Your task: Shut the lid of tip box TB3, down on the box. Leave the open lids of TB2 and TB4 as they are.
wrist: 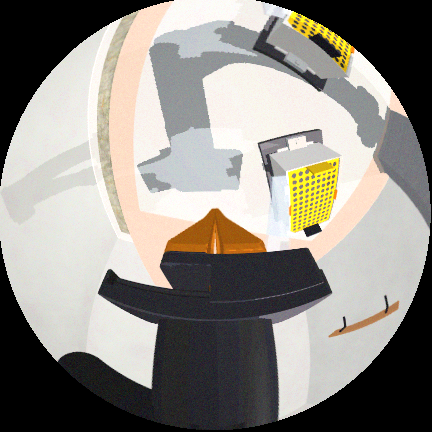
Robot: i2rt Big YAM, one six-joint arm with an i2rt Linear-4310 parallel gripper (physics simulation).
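Places are measured from the arm's base along level axes (x ahead, y left, z up), in centimetres.
Where they show: gripper, fingertip midpoint: (214, 213).
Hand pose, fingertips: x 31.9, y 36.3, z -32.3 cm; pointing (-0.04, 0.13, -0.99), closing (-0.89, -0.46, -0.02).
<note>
After its pixels a point has its place.
A tip box (314, 196) @[x 20.7, y 29.3, z -34.6 cm] with a yellow perforated rack and grey body stands right of centre, in a dark holder. Its clear lid (278, 207) @[x 29.1, y 31.4, z -29.7 cm] stands open on the left side of the box. A second tip box (305, 41) with a yellow rack shows at the upper right, cut by the view's edge; part of a clear lid (274, 10) shows beside it. No label can be read, so I cannot tell which box is TB3. My gripper (214, 213) @[x 31.9, y 36.3, z -32.3 cm] is shut, with its orange fingertips together and nothing between them. It is left of the nearer box and its lid, apart from them in the view.
The white work surface has a peach border (121, 115) @[x 48.9, y 32.7, z -40.6 cm], with a speckled strip (104, 110) beyond it on the left. Grey arm shadows fall across the surface. A dark grey block (407, 150) stands at the right edge. A brown rail (367, 320) with black hooks shows at the lower right.
</note>
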